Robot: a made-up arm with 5 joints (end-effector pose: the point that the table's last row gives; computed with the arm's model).
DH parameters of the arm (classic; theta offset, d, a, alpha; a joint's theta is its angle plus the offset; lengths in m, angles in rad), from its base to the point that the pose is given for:
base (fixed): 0 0 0.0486 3.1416
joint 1: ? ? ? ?
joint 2: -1.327 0 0.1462 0
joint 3: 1.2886 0 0.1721 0
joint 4: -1.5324 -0.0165 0 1.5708
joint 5: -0.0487 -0.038 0 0
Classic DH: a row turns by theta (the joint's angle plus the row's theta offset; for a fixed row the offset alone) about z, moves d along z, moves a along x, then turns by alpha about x.
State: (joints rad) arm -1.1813 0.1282 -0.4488 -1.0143 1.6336
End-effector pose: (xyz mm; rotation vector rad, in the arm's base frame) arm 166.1 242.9 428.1 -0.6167 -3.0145 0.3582
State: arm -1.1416 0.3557 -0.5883 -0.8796 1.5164
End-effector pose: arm 193.2 276.2 395.4 -0.4786 -2.9090 0.6639
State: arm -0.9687 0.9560 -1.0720 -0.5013 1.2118
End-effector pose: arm 279.4 306.7 296.0 -0.2382 -2.4432 1.1096
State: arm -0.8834 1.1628 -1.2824 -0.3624 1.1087
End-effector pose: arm 311.4 294.1 263.1 -0.2010 -2.2709 1.1399
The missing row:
joint 1: 0 -0.1945 0.0462 1.5708
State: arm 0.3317 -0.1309 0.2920 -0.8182 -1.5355
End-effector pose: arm 292.4 -101.4 341.9 1.4294 -1.9760 -0.9806
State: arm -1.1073 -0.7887 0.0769 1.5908 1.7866
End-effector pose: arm 117.3 100.5 407.6 -0.3039 -0.9318 2.6899
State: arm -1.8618 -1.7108 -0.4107 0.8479 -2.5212
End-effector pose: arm 117.1 -171.3 389.1 2.2846 1.7190 -0.1484
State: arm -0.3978 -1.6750 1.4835 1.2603 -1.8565
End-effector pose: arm 135.5 18.6 220.7 0.5041 -0.2247 -1.4730
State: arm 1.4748 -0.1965 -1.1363 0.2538 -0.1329
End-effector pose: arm 42.3 -106.3 542.7 -1.6653 -2.2061 -0.5111
